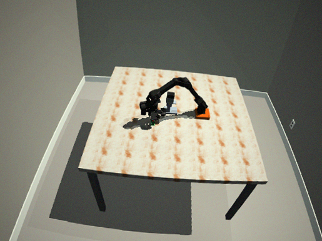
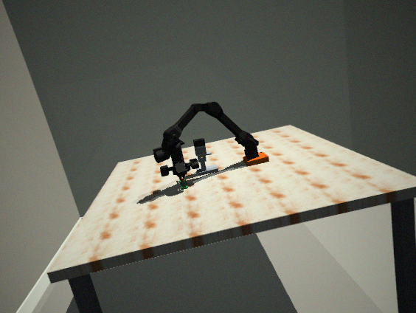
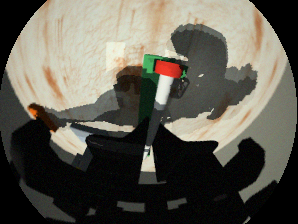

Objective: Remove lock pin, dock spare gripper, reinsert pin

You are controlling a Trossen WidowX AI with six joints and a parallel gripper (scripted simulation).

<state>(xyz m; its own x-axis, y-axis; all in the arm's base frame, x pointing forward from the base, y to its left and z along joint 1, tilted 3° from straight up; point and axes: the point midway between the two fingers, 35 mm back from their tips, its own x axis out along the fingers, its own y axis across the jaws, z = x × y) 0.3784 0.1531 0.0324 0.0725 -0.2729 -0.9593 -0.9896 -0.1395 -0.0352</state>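
Now: the green holder 1 cm to the left of my gripper tip and 1 cm above it. Also, from my gripper tip: spare gripper: 12 cm to the right, 11 cm behind, 11 cm above; then grey mount: 12 cm to the right, 12 cm behind, 4 cm above.
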